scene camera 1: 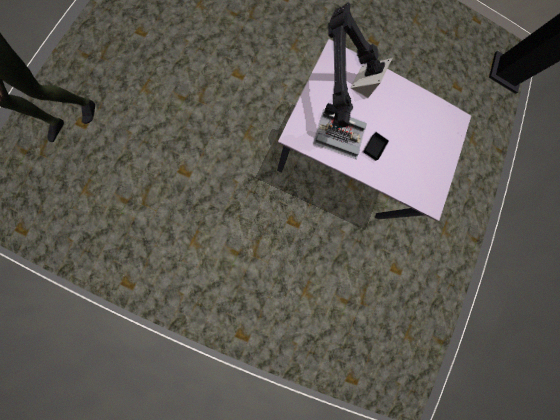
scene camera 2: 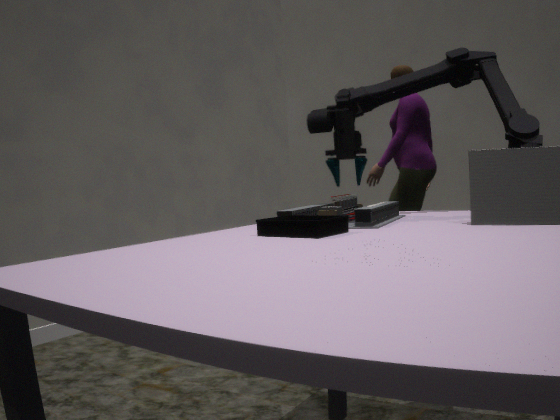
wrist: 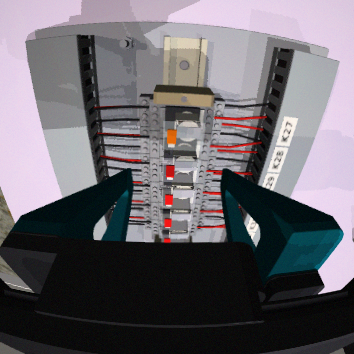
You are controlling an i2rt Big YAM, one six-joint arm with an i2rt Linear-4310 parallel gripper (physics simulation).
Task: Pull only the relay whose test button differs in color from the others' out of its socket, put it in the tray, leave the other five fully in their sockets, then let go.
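Places are measured from the arm's base along level axes (x ahead, y left, z up), in millimetres.
Where they show: gripper, fingertip midpoint: [scene camera 1: 335, 124] [scene camera 2: 348, 186] [wrist: 176, 176]; arm's base, link origin: [scene camera 1: 374, 70] [scene camera 2: 530, 177].
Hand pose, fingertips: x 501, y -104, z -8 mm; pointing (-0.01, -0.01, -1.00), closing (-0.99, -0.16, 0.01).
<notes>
Things, the pixels of their top centre, and the offset from my fingertips. "pt": a spot on its surface instead.
- relay with an orange test button, top centre: [wrist: 183, 137] dx -2, dy -17, dz -23 mm
- tan end block, top centre: [wrist: 183, 98] dx +0, dy -35, dz -52 mm
- black tray, top centre: [scene camera 2: 302, 217] [scene camera 1: 377, 145] dx -37, dy +329, dz -57 mm
- relay panel, surface spot: [scene camera 1: 322, 141] pt dx +117, dy -26, dz -51 mm
The relay with an orange test button [wrist: 171, 137] sits in its socket at the far end of the row in the wrist view, beside the tan end block [wrist: 183, 96]. The other relays show red buttons, among them a near relay [wrist: 183, 174]; the nearest part of the row is hidden behind the gripper body. My gripper [wrist: 176, 176] [scene camera 2: 349, 186] is partly open and empty, its teal fingers either side of the row in the wrist view and above the relays in the second scene view. The black tray [scene camera 1: 376, 146] [scene camera 2: 302, 227] lies beside the relay panel [scene camera 1: 322, 141].
Grey wire ducts [wrist: 55, 120] [wrist: 305, 125] run along both sides of the row, with red and black wires between. The right duct carries labels such as K27 [wrist: 287, 130]. A light box-like plate [scene camera 1: 367, 82] [scene camera 2: 515, 185] stands by the arm's base. A person [scene camera 2: 412, 135] stands behind the table.
</notes>
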